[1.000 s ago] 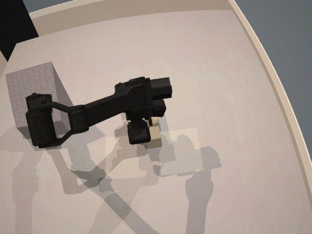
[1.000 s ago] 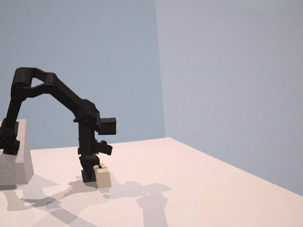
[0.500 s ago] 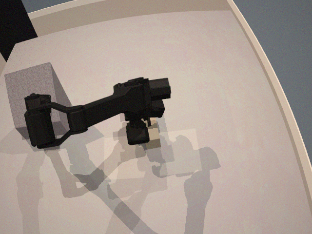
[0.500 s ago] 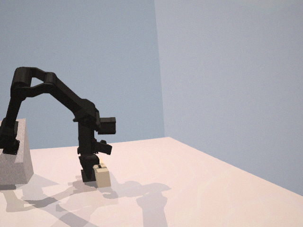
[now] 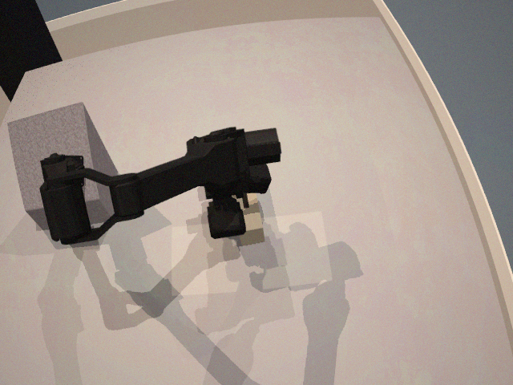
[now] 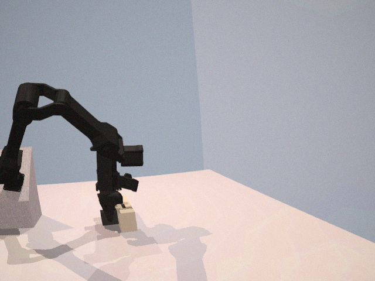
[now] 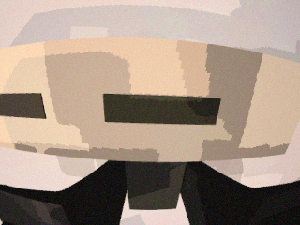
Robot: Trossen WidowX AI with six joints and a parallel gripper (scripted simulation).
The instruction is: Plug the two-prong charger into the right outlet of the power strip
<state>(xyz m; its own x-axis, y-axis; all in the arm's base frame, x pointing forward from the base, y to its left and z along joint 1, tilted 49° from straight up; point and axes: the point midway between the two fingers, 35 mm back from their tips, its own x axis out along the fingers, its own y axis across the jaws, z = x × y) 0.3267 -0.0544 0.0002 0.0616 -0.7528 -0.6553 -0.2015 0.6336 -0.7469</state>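
Right now the black two-prong charger is 2 cm ahead of my gripper tip and 1 cm above it.
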